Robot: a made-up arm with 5 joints. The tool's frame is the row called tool.
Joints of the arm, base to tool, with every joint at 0 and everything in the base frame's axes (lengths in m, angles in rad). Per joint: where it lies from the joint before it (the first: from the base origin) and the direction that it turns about. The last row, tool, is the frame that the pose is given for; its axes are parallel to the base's.
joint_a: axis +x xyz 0 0 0.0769
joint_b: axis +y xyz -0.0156 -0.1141 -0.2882
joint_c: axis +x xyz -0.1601 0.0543 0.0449
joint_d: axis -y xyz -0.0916 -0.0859 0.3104
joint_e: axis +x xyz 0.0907 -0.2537 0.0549
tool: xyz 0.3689 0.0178 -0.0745
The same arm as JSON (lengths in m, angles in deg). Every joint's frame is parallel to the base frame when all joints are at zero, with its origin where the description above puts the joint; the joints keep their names.
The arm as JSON. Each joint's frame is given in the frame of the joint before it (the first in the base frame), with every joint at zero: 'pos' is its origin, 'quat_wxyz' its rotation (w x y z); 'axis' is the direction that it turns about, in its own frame. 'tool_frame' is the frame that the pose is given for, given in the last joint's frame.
{"length_unit": "m", "angle_unit": "deg", "joints": [
  {"joint": "joint_a", "pos": [0.0, 0.0, 0.0769], "quat_wxyz": [1.0, 0.0, 0.0, 0.0], "axis": [1.0, 0.0, 0.0]},
  {"joint": "joint_b", "pos": [-0.0156, -0.1141, -0.2882], "quat_wxyz": [1.0, 0.0, 0.0, 0.0], "axis": [0.0, 1.0, 0.0]},
  {"joint": "joint_c", "pos": [-0.1601, 0.0543, 0.0449], "quat_wxyz": [1.0, 0.0, 0.0, 0.0], "axis": [1.0, 0.0, 0.0]},
  {"joint": "joint_d", "pos": [-0.0916, -0.0859, 0.3104], "quat_wxyz": [1.0, 0.0, 0.0, 0.0], "axis": [0.0, -1.0, 0.0]},
  {"joint": "joint_e", "pos": [0.0907, -0.2537, 0.0549], "quat_wxyz": [1.0, 0.0, 0.0, 0.0], "axis": [1.0, 0.0, 0.0]}
], "tool_frame": {"pos": [0.3689, 0.0178, -0.0745], "quat_wxyz": [1.0, 0.0, 0.0, 0.0]}}

